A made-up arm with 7 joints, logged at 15 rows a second.
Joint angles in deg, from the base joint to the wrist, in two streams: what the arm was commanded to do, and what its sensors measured. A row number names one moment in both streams.
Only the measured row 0 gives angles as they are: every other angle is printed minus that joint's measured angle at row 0.
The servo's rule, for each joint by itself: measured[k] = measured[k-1] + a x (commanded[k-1-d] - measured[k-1]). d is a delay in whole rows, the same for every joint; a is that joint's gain. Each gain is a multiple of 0.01, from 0.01 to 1. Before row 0 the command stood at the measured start. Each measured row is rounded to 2 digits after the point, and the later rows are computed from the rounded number. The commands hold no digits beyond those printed.
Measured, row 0:
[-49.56, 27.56, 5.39, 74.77, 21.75, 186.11, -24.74]
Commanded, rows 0 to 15:
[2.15, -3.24, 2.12, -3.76, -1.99, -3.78, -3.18]
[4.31, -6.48, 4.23, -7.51, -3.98, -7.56, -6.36]
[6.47, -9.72, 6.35, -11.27, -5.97, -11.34, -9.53]
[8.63, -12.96, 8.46, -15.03, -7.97, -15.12, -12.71]
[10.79, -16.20, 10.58, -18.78, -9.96, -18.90, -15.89]
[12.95, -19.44, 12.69, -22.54, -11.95, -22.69, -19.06]
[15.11, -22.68, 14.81, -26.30, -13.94, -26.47, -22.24]
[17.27, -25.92, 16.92, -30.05, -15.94, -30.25, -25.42]
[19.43, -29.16, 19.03, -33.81, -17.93, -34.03, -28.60]
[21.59, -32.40, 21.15, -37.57, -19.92, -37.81, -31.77]
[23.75, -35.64, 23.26, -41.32, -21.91, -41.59, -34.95]
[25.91, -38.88, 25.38, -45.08, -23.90, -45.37, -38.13]
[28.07, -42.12, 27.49, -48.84, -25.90, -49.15, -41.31]
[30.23, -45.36, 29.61, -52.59, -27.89, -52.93, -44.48]
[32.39, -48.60, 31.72, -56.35, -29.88, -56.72, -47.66]
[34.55, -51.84, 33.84, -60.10, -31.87, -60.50, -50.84]
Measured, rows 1 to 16:
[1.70, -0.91, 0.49, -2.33, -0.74, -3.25, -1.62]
[3.76, -2.47, 1.35, -5.54, -1.94, -6.96, -4.04]
[5.90, -4.50, 2.50, -9.09, -3.43, -10.73, -6.84]
[8.06, -6.87, 3.87, -12.77, -5.11, -14.51, -9.83]
[10.22, -9.48, 5.41, -16.50, -6.90, -18.29, -12.92]
[12.38, -12.27, 7.08, -20.24, -8.77, -22.07, -16.05]
[14.54, -15.18, 8.86, -24.00, -10.68, -25.85, -19.21]
[16.70, -18.19, 10.71, -27.75, -12.63, -29.63, -22.38]
[18.86, -21.26, 12.62, -31.51, -14.59, -33.41, -25.55]
[21.02, -24.38, 14.58, -35.27, -16.56, -37.19, -28.72]
[23.18, -27.53, 16.58, -39.02, -18.54, -40.97, -31.90]
[25.34, -30.71, 18.60, -42.78, -20.52, -44.75, -35.08]
[27.50, -33.90, 20.64, -46.54, -22.51, -48.53, -38.26]
[29.66, -37.11, 22.70, -50.29, -24.50, -52.31, -41.43]
[31.82, -40.33, 24.77, -54.05, -26.49, -56.10, -44.61]
[33.98, -43.55, 26.86, -57.80, -28.48, -59.88, -47.79]
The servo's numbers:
d 0
a 0.79 0.28 0.23 0.62 0.37 0.86 0.51

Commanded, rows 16 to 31:
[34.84, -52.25, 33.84, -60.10, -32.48, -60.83, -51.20]
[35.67, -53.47, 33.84, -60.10, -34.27, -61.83, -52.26]
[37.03, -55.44, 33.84, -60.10, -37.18, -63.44, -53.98]
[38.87, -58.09, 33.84, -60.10, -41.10, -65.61, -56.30]
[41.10, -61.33, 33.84, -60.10, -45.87, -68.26, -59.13]
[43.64, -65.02, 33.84, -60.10, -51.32, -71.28, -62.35]
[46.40, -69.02, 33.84, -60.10, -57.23, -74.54, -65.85]
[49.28, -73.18, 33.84, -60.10, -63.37, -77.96, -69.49]
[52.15, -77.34, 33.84, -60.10, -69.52, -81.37, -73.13]
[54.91, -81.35, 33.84, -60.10, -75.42, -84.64, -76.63]
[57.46, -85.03, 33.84, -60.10, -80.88, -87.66, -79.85]
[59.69, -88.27, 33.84, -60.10, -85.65, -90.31, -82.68]
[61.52, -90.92, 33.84, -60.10, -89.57, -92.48, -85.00]
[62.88, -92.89, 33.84, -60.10, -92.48, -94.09, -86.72]
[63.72, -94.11, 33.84, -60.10, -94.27, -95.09, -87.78]
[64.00, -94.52, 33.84, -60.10, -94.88, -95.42, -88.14]
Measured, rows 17 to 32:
[34.66, -45.99, 28.47, -59.23, -29.96, -60.70, -49.53]
[35.46, -48.08, 29.71, -59.77, -31.55, -61.67, -50.92]
[36.70, -50.14, 30.66, -59.97, -33.63, -63.19, -52.48]
[38.41, -52.37, 31.39, -60.05, -36.39, -65.27, -54.43]
[40.54, -54.88, 31.95, -60.08, -39.90, -67.84, -56.83]
[42.99, -57.72, 32.38, -60.09, -44.13, -70.80, -59.65]
[45.68, -60.88, 32.72, -60.10, -48.98, -74.02, -62.81]
[48.52, -64.32, 32.98, -60.10, -54.30, -77.41, -66.22]
[51.39, -67.97, 33.18, -60.10, -59.93, -80.82, -69.74]
[54.17, -71.72, 33.33, -60.10, -65.66, -84.11, -73.25]
[56.77, -75.45, 33.45, -60.10, -71.29, -87.16, -76.62]
[59.08, -79.04, 33.54, -60.10, -76.60, -89.87, -79.71]
[61.01, -82.37, 33.61, -60.10, -81.40, -92.11, -82.41]
[62.49, -85.32, 33.66, -60.10, -85.50, -93.81, -84.61]
[63.46, -87.78, 33.70, -60.10, -88.74, -94.91, -86.23]
[63.89, -89.67, 33.73, -60.10, -91.01, -95.35, -87.20]

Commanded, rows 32 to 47:
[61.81, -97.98, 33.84, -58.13, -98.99, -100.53, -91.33]
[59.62, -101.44, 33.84, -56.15, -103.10, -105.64, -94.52]
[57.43, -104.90, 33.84, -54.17, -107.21, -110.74, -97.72]
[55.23, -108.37, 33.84, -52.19, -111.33, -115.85, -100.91]
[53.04, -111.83, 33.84, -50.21, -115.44, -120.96, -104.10]
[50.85, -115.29, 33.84, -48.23, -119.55, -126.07, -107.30]
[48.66, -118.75, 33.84, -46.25, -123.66, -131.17, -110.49]
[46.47, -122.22, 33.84, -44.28, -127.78, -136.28, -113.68]
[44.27, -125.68, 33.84, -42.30, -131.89, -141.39, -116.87]
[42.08, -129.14, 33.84, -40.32, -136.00, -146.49, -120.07]
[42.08, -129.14, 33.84, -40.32, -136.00, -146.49, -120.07]
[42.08, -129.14, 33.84, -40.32, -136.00, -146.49, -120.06]
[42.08, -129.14, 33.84, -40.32, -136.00, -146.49, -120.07]
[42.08, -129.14, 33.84, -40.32, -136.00, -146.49, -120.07]
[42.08, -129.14, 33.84, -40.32, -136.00, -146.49, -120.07]
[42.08, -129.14, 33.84, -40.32, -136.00, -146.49, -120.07]
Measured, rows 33 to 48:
[62.25, -92.00, 33.76, -58.88, -93.96, -99.80, -89.31]
[60.17, -94.64, 33.78, -57.19, -97.34, -104.82, -91.97]
[58.01, -97.51, 33.79, -55.32, -100.99, -109.91, -94.90]
[55.81, -100.55, 33.80, -53.38, -104.82, -115.02, -97.97]
[53.62, -103.71, 33.81, -51.41, -108.75, -120.13, -101.10]
[51.43, -106.95, 33.82, -49.44, -112.75, -125.24, -104.26]
[49.24, -110.25, 33.82, -47.46, -116.79, -130.34, -107.44]
[47.05, -113.60, 33.82, -45.49, -120.86, -135.45, -110.62]
[44.85, -116.98, 33.82, -43.51, -124.94, -140.56, -113.81]
[42.66, -120.38, 33.82, -41.53, -129.03, -145.66, -117.00]
[42.20, -122.83, 33.82, -40.78, -131.61, -146.37, -118.57]
[42.11, -124.60, 33.82, -40.49, -133.23, -146.47, -119.33]
[42.09, -125.87, 33.82, -40.38, -134.25, -146.49, -119.71]
[42.08, -126.79, 33.82, -40.34, -134.90, -146.49, -119.89]
[42.08, -127.45, 33.82, -40.33, -135.31, -146.49, -119.98]
[42.08, -127.92, 33.82, -40.32, -135.57, -146.49, -120.03]

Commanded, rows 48 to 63:
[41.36, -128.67, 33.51, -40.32, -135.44, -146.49, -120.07]
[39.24, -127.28, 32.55, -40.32, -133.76, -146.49, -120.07]
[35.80, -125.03, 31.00, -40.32, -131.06, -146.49, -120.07]
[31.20, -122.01, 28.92, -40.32, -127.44, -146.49, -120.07]
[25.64, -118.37, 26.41, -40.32, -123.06, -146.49, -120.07]
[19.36, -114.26, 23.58, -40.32, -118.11, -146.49, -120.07]
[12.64, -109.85, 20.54, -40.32, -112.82, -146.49, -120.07]
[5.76, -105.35, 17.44, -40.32, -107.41, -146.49, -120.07]
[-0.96, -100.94, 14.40, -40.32, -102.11, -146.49, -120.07]
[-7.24, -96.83, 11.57, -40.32, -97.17, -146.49, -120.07]
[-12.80, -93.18, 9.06, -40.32, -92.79, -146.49, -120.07]
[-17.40, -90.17, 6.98, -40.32, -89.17, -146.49, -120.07]
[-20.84, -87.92, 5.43, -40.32, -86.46, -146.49, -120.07]
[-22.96, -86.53, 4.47, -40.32, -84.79, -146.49, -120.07]
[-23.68, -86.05, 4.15, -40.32, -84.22, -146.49, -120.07]
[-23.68, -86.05, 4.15, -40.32, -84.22, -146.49, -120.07]
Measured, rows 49 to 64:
[41.51, -128.13, 33.75, -40.32, -135.52, -146.49, -120.05]
[39.72, -127.89, 33.47, -40.32, -134.87, -146.49, -120.06]
[36.62, -127.09, 32.90, -40.32, -133.46, -146.49, -120.07]
[32.34, -125.67, 31.98, -40.32, -131.23, -146.49, -120.07]
[27.05, -123.63, 30.70, -40.32, -128.21, -146.49, -120.07]
[20.97, -121.01, 29.06, -40.32, -124.47, -146.49, -120.07]
[14.39, -117.89, 27.10, -40.32, -120.16, -146.49, -120.07]
[7.57, -114.38, 24.88, -40.32, -115.44, -146.49, -120.07]
[0.83, -110.62, 22.47, -40.32, -110.51, -146.49, -120.07]
[-5.55, -106.76, 19.96, -40.32, -105.57, -146.49, -120.07]
[-11.28, -102.96, 17.45, -40.32, -100.84, -146.49, -120.07]
[-16.11, -99.38, 15.04, -40.32, -96.52, -146.49, -120.07]
[-19.85, -96.17, 12.83, -40.32, -92.80, -146.49, -120.07]
[-22.31, -93.47, 10.91, -40.32, -89.84, -146.49, -120.07]
[-23.39, -91.39, 9.36, -40.32, -87.76, -146.49, -120.07]
[-23.62, -89.89, 8.16, -40.32, -86.45, -146.49, -120.07]

